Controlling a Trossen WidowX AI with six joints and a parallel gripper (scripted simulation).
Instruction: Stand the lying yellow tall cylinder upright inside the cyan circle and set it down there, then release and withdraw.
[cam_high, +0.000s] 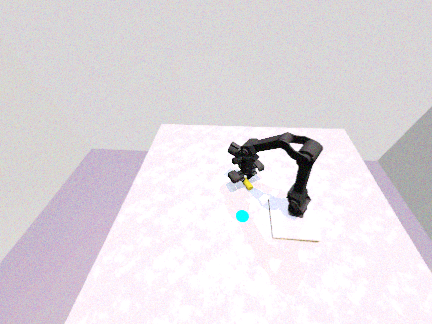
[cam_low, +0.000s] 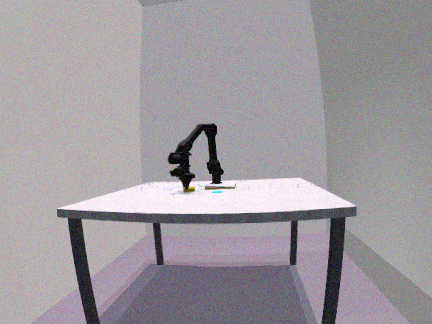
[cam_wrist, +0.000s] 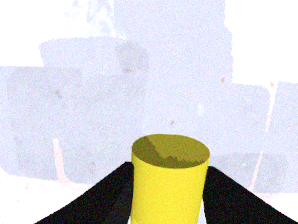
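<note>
My gripper tip is now 30 mm past the cyan circle, 190 mm to the right of it and 20 mm above it. From my gripper tip the other things lie so: yellow tall cylinder 20 mm behind, 20 mm to the left.
</note>
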